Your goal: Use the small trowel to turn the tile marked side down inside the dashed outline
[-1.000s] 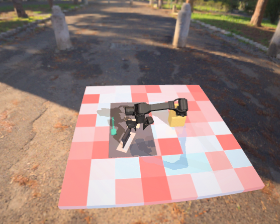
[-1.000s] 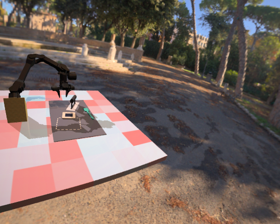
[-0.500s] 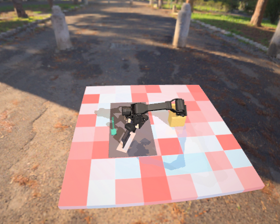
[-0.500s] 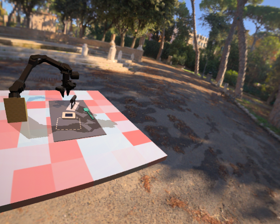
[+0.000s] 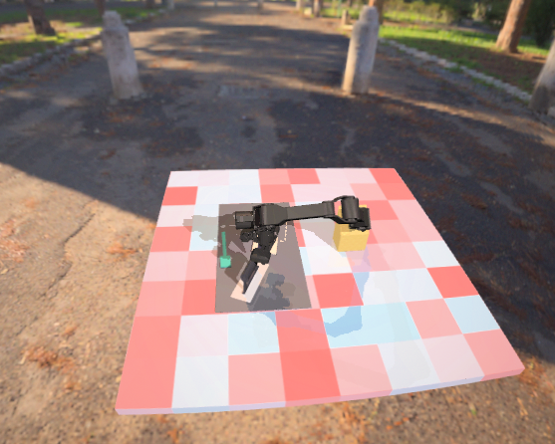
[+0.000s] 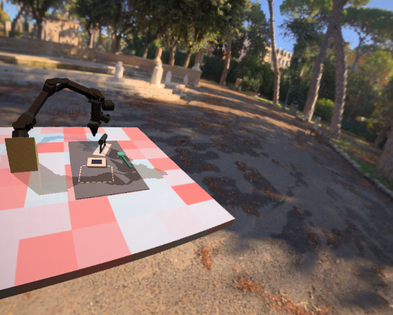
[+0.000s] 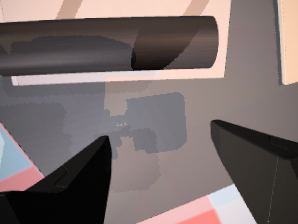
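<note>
My gripper tip is 6 cm short of the small trowel, 6 cm above it and 3 cm to the right of it. Round my gripper tip: grey mat: 17 cm to the right, 12 cm below, 3 cm ahead; then green trowel-shaped tool: 16 cm ahead, 13 cm to the right, 10 cm below; then tan tile: 18 cm to the right, 10 cm below.
</note>
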